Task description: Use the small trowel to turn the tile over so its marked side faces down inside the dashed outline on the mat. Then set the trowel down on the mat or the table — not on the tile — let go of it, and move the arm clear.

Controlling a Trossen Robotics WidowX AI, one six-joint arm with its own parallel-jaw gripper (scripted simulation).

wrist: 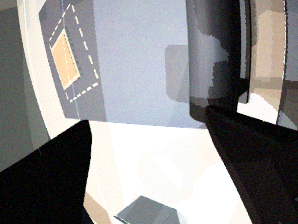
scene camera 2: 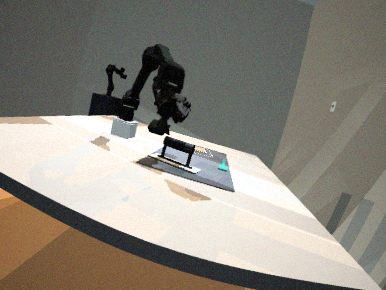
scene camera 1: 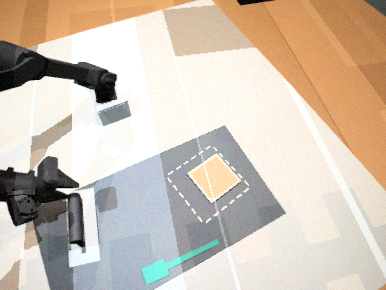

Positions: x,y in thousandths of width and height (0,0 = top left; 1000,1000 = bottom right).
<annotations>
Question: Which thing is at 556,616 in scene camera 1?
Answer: A tile.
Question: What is my gripper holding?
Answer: Nothing.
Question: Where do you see a tile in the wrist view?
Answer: At 223,283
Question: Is my gripper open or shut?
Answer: Open.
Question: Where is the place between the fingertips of my gripper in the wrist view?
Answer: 498,542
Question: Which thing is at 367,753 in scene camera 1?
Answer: A mat.
</annotations>
